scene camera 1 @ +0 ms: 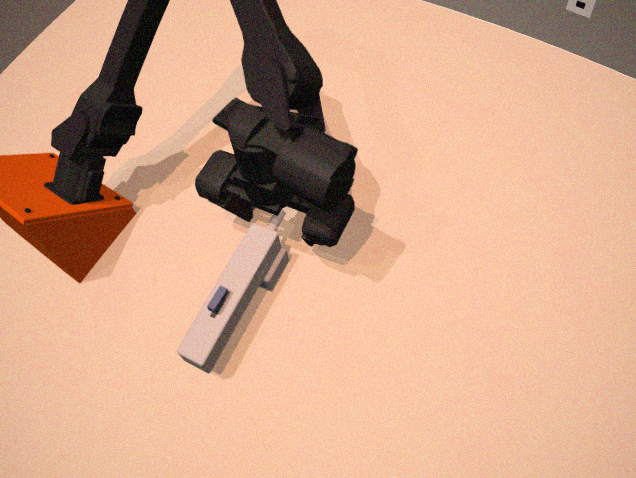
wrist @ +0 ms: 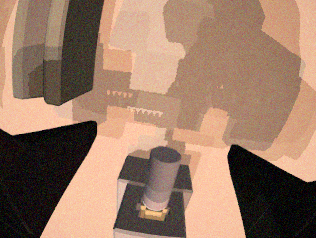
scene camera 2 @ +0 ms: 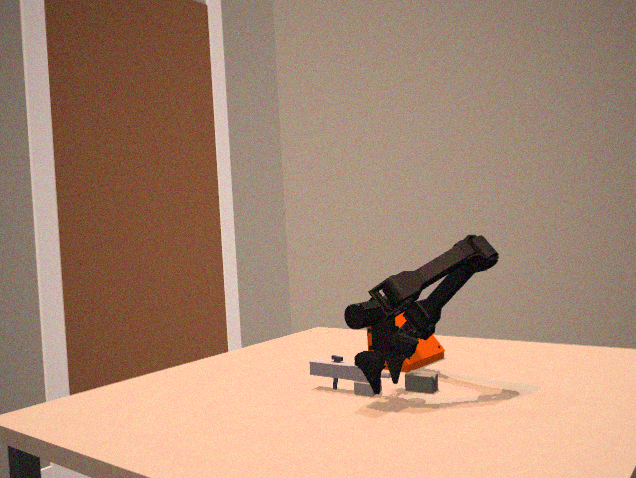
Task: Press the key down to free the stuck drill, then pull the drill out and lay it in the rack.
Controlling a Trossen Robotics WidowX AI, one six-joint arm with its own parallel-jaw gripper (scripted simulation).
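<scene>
The gripper is visible in scene camera 2 (386,388), and it appears in scene camera 1 and in the wrist view as well. On the gripper, (scene camera 1: 231,202) and (wrist: 37,217) are the same spot.
</scene>
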